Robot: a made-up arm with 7 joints. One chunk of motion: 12 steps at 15 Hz.
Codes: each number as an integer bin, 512 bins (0 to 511) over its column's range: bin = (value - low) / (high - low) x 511, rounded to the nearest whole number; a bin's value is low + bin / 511 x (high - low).
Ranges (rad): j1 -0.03..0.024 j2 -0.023..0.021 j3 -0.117..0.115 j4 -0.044..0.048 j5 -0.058..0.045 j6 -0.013..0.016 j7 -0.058..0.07
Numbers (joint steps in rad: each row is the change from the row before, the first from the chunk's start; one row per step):
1: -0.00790 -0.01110 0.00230 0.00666 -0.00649 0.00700 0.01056
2: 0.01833 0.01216 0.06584 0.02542 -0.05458 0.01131 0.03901
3: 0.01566 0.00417 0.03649 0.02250 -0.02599 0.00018 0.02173
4: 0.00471 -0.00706 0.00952 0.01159 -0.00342 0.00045 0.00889
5: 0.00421 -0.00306 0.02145 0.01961 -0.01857 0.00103 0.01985
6: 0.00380 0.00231 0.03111 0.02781 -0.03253 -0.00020 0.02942
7: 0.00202 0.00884 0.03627 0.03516 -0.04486 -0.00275 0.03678
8: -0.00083 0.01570 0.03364 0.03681 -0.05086 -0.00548 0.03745
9: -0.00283 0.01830 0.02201 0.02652 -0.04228 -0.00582 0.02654
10: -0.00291 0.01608 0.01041 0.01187 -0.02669 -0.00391 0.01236
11: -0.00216 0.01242 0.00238 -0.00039 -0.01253 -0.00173 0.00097
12: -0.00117 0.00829 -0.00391 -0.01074 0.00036 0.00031 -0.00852
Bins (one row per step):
1: 209 138 263 281 256 352 274
2: 457 408 403 386 17 428 387
3: 432 316 338 369 159 232 318
4: 328 185 279 309 271 237 267
5: 324 232 305 353 196 247 311
6: 320 294 326 399 126 226 349
7: 303 370 338 440 65 181 378
8: 276 449 332 449 35 133 381
9: 257 480 306 392 78 127 337
10: 256 454 281 310 155 160 281
11: 263 411 263 242 226 199 235
12: 273 363 249 185 290 235 198

